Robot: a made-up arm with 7 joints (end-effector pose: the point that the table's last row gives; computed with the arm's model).
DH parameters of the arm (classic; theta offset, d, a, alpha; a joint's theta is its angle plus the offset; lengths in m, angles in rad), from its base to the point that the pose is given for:
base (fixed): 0 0 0 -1.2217
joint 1: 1.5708 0 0 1.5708
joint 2: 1.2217 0 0 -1.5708
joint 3: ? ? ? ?
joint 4: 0 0 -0.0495 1.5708
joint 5: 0 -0.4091 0 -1.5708
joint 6: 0 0 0 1.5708
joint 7: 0 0 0 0
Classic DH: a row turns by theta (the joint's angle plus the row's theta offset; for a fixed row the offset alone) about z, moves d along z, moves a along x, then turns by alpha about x.
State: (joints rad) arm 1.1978 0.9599 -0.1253 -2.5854 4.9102 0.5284 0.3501
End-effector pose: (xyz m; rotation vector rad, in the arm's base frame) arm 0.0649 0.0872 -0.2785 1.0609 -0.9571 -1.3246
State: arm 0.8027 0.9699 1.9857 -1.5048 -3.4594 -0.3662 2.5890
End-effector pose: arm -0.2045 0.5269 0.2466 2.3711 0.0102 0.3180
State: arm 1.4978 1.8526 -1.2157 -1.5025 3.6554 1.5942 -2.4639
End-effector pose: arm -0.4319 0.4392 -0.0385 -0.7580 -0.1098 0.3705
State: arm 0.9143 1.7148 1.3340 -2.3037 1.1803 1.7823 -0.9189
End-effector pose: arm 0.3194 0.1292 0.1902 0.9131 0.1478 -1.3092
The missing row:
joint 3: -1.5708 -0.3512 0.0394 -1.5708
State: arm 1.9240 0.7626 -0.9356 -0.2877 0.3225 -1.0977 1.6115
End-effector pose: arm -0.7058 0.1456 0.2572 0.3268 0.7816 1.3792
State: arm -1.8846 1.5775 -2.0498 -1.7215 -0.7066 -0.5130 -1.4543
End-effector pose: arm 0.5312 0.1893 0.0196 -0.8772 -0.0642 1.5375
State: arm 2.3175 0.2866 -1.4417 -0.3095 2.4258 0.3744 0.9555
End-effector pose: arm -0.5586 -0.3229 0.4108 -1.7677 -1.5474 -1.4630
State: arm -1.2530 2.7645 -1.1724 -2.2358 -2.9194 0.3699 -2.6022
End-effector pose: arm 0.1775 0.3049 0.2192 0.9288 -1.3155 -1.3223
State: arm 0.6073 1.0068 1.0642 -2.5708 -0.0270 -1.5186 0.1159
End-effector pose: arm 0.1973 0.2065 0.1040 -0.1580 1.7874 1.8442
